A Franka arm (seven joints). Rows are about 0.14 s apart.
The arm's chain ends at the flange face. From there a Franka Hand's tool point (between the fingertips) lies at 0.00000 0.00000 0.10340 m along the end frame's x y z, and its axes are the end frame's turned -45 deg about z.
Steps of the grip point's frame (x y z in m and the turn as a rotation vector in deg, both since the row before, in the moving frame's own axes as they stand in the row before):
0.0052, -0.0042, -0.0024, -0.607, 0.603, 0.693
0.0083, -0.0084, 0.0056, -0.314, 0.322, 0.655
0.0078, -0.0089, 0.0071, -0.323, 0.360, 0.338
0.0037, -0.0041, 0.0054, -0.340, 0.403, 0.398
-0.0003, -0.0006, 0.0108, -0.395, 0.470, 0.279
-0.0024, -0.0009, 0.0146, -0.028, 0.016, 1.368
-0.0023, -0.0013, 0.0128, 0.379, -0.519, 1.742
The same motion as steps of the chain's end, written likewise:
-0.0008, -0.0067, -0.0024, -0.003, 0.856, 0.693
-0.0009, -0.0118, 0.0056, 0.006, 0.450, 0.655
-0.0016, -0.0118, 0.0071, 0.026, 0.483, 0.338
-0.0012, -0.0054, 0.0054, 0.045, 0.525, 0.398
-0.0017, -0.0001, 0.0108, 0.053, 0.612, 0.279
-0.0024, 0.0010, 0.0146, -0.008, 0.031, 1.368
-0.0014, 0.0005, 0.0128, -0.099, -0.635, 1.742

